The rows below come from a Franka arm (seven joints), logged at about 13 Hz.
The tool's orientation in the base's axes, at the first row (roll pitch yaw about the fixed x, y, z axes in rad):
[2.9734, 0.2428, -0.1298]
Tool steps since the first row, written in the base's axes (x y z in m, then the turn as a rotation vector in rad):
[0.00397, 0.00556, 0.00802, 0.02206, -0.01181, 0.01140]
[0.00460, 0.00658, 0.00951, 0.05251, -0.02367, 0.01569]
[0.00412, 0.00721, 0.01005, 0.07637, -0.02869, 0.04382]
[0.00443, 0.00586, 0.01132, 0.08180, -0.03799, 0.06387]
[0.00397, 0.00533, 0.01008, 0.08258, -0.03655, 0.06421]
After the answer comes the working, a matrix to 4 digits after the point.
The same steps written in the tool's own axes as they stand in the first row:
[0.00119, -0.00451, -0.00945, 0.01998, 0.01152, -0.01497]
[0.00131, -0.00532, -0.01117, 0.04974, 0.02121, -0.02529]
[0.00064, -0.00581, -0.01165, 0.06658, 0.02862, -0.05766]
[0.00081, -0.00431, -0.01276, 0.06815, 0.04054, -0.07698]
[0.00073, -0.00395, -0.01139, 0.06864, 0.03911, -0.07770]

The tool's axes in the first row as the columns of a matrix, in the base's axes (rounded; the answer above uses it unrounded):
[0.9625, -0.0877, -0.2567]
[-0.1256, -0.9828, -0.1353]
[-0.2404, 0.1625, -0.9570]

